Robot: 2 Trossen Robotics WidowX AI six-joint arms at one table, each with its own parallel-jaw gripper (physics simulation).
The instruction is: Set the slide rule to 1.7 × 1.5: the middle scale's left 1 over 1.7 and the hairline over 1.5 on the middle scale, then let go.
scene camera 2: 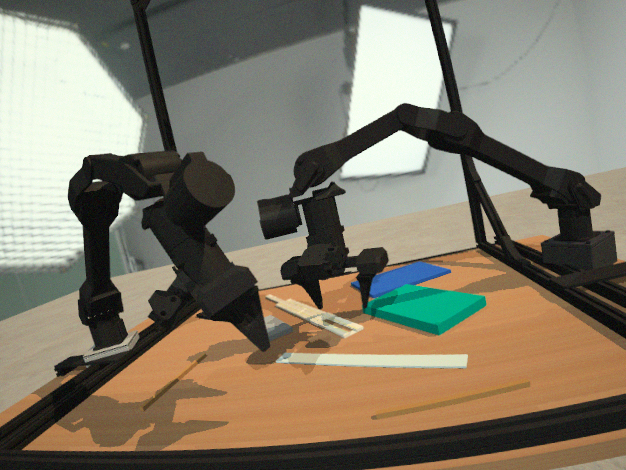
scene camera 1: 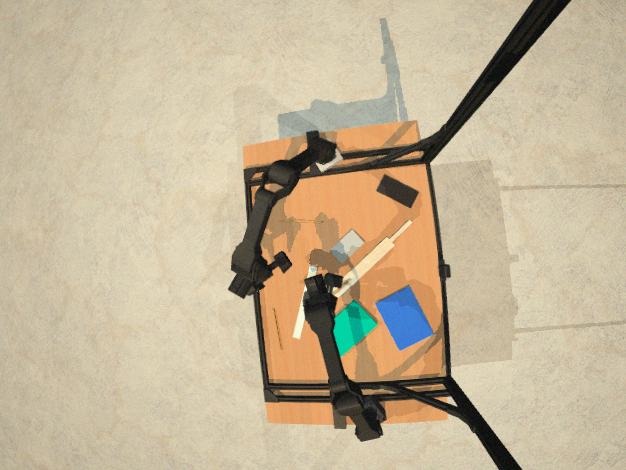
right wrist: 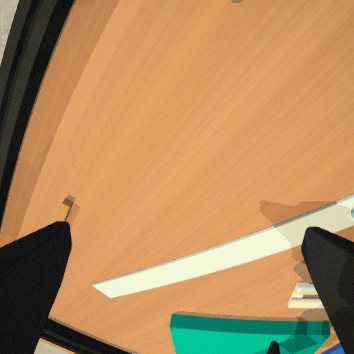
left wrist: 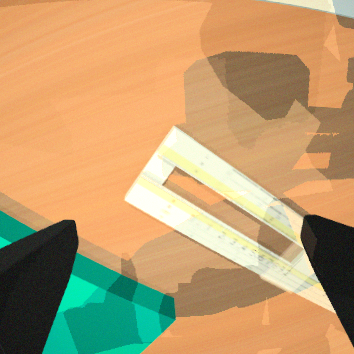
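Observation:
The cream slide rule (scene camera 1: 371, 259) (scene camera 2: 303, 312) (left wrist: 220, 235) (right wrist: 305, 295) lies diagonally on the table. Its middle scale (scene camera 1: 403, 229) (scene camera 2: 273, 299) sticks out at the far end, and an open slot shows at the near end. The scale numbers are too blurred to read; I cannot make out the hairline. My left gripper (scene camera 1: 323, 279) (scene camera 2: 342, 307) (left wrist: 191, 230) is open and empty, above the rule's slotted end; in the left wrist view one finger overlaps the rule at the right. My right gripper (right wrist: 190, 237) is open and empty, apart from the rule.
A green block (scene camera 1: 353, 323) (scene camera 2: 424, 303) (left wrist: 100, 320) lies beside the rule's slotted end, with a blue block (scene camera 1: 404, 318) (scene camera 2: 404, 278) beyond. A white strip (scene camera 1: 299, 323) (scene camera 2: 384, 360) (right wrist: 200, 262), a grey block (scene camera 1: 348, 245), a black block (scene camera 1: 397, 191) and two thin sticks lie around.

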